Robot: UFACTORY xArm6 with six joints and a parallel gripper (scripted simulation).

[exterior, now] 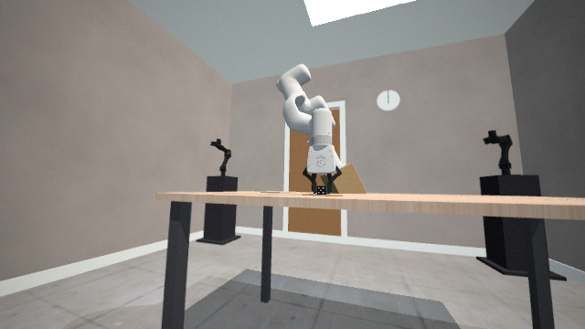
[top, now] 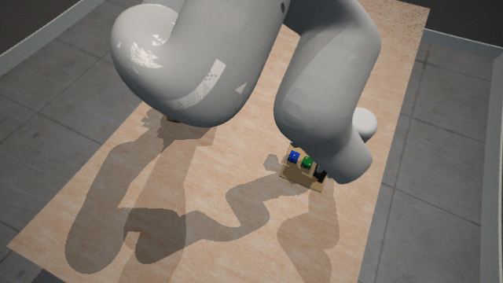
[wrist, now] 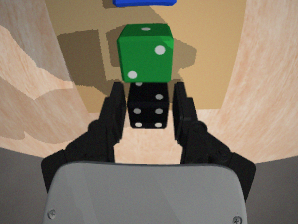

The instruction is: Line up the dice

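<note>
My gripper is now 10 mm above the black die. The rest, counted from my hand: tan mat (50 mm behind, 20 mm below); then green die (50 mm behind, 10 mm below); then blue die (90 mm behind, 10 mm below).
</note>
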